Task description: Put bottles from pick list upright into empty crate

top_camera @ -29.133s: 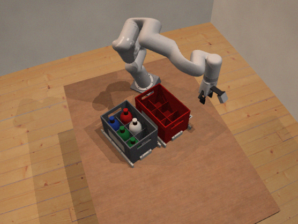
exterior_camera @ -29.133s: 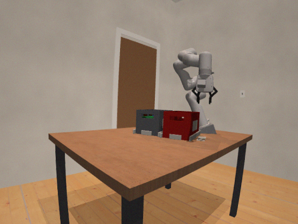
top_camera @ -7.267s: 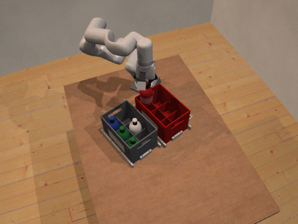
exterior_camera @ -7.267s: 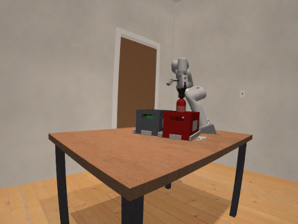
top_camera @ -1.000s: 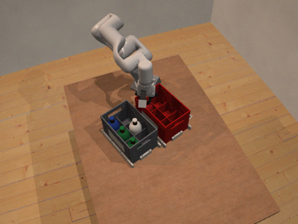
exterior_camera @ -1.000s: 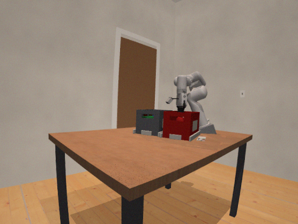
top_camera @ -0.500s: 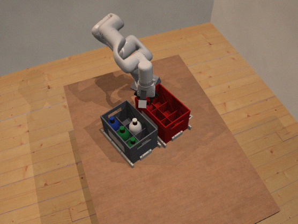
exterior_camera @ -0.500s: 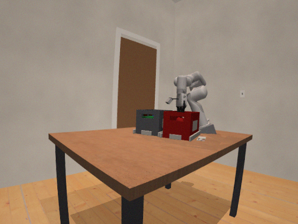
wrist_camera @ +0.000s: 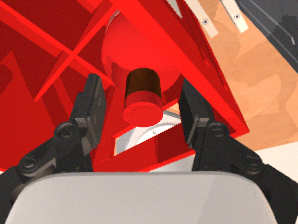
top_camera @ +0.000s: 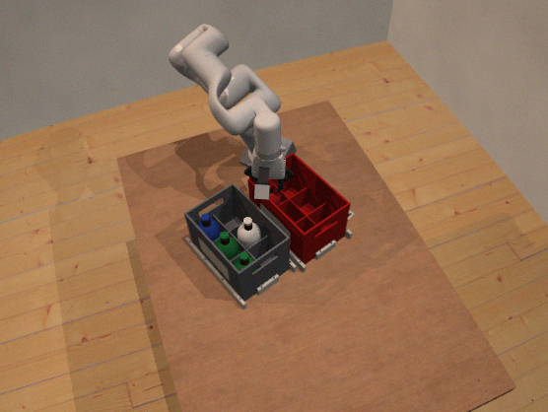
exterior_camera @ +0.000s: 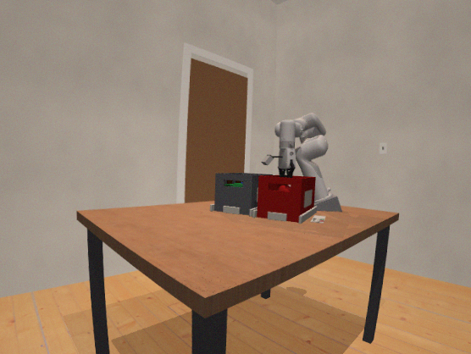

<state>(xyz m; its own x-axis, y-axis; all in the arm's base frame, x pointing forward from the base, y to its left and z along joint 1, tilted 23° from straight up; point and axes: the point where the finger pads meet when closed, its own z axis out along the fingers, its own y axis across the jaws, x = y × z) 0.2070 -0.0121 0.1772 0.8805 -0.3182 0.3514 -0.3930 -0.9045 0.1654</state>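
My hand is 19 cm to the left of the green bottle, 14 cm short of it and 7 cm above it. Also, from my hand: white bottle (11 cm to the right, 11 cm ahead, 7 cm below); red bottle (7 cm below); red crate (7 cm to the left, 7 cm below, 7 cm ahead).
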